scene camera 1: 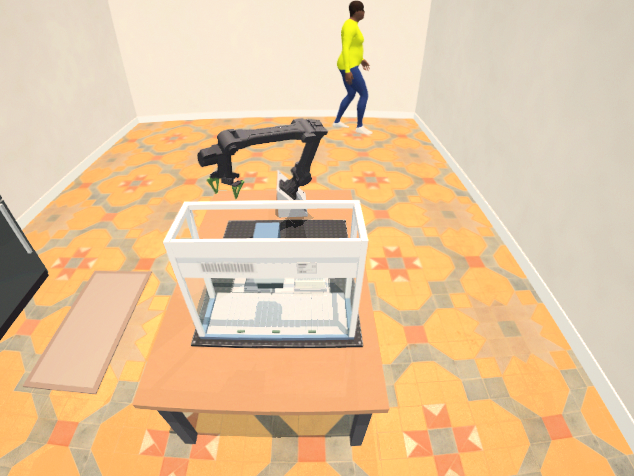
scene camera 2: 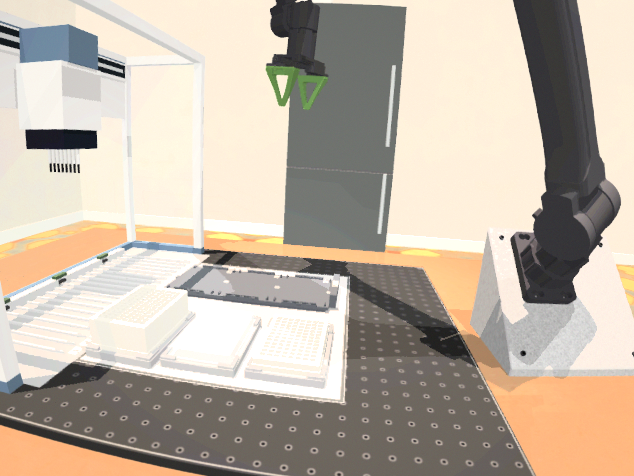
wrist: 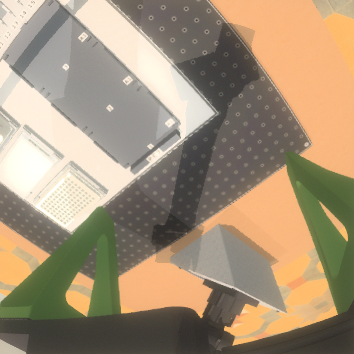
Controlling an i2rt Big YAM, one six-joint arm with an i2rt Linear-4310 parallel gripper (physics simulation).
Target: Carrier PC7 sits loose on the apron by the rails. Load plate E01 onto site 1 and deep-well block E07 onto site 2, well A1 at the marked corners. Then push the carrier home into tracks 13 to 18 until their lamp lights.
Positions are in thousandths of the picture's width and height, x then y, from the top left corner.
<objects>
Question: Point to a grey carrier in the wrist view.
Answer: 160,157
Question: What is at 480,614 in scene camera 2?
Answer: A grey carrier.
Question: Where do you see a pipetting head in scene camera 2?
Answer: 94,217
</objects>
